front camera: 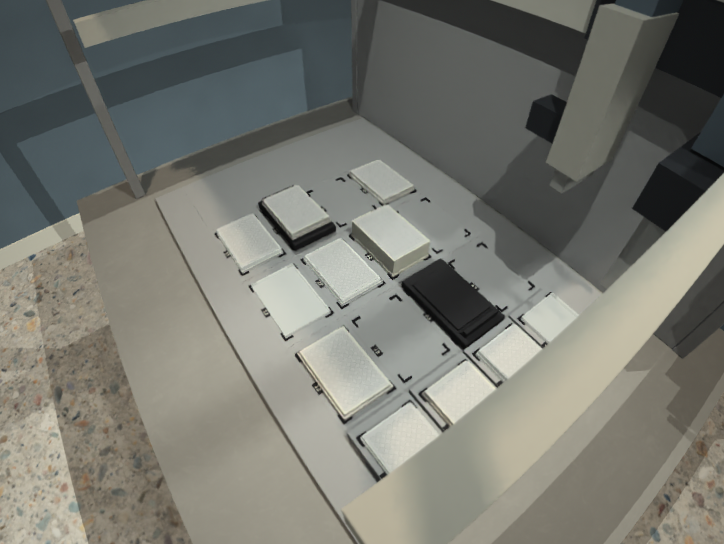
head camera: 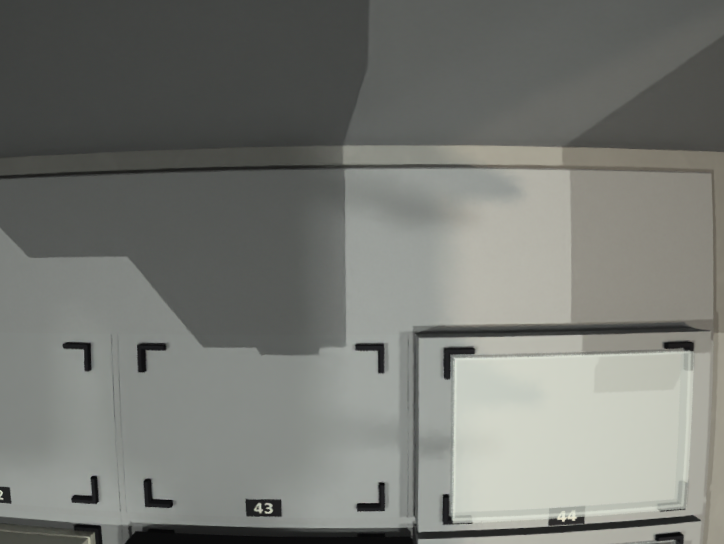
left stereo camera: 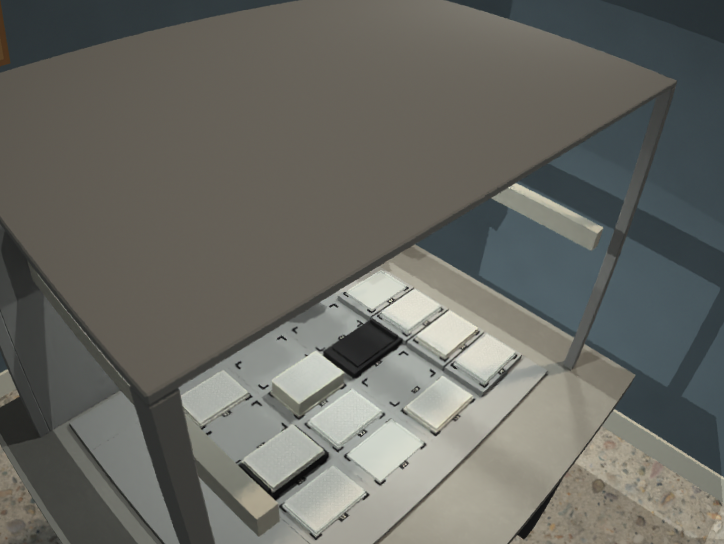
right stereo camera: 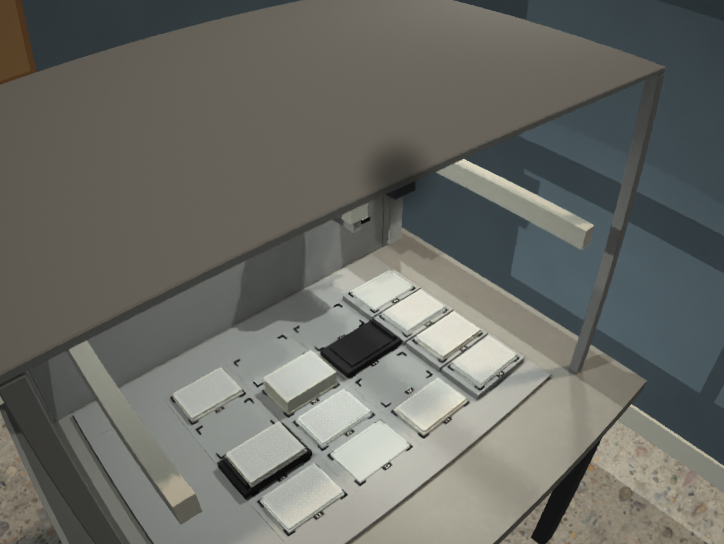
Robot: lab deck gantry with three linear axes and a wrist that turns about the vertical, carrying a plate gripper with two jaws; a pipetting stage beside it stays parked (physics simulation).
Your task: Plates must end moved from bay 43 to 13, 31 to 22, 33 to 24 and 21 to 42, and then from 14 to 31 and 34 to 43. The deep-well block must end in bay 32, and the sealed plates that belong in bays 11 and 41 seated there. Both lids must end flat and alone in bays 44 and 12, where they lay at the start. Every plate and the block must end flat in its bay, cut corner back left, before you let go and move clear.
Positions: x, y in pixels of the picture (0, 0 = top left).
A lid shows in the front camera view, in the head camera view point(536, 436), in the left stereo camera view point(379, 288) and in the right stereo camera view. One and the same spot on the lid: point(right stereo camera: 383, 289) is point(front camera: 563, 329).
